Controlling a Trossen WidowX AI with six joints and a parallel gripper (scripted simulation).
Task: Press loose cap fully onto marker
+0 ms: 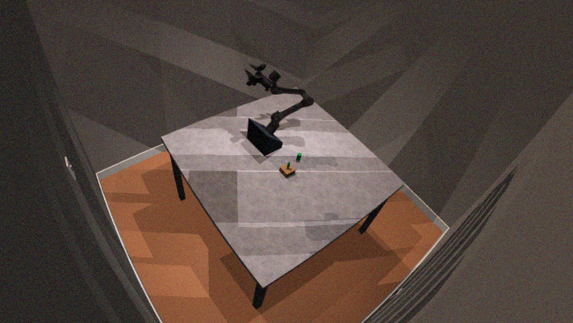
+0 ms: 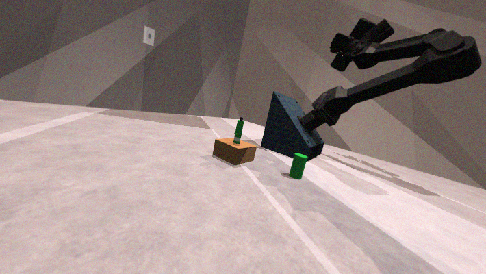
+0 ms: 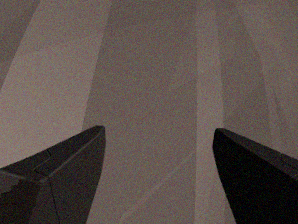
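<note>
The green cap is 540 mm ahead of my gripper tip, 440 mm below it and 160 mm to the left of it. From my gripper tip the other things lie so: orange-brown holder block 600 mm ahead, 450 mm below, 30 mm to the left.
</note>
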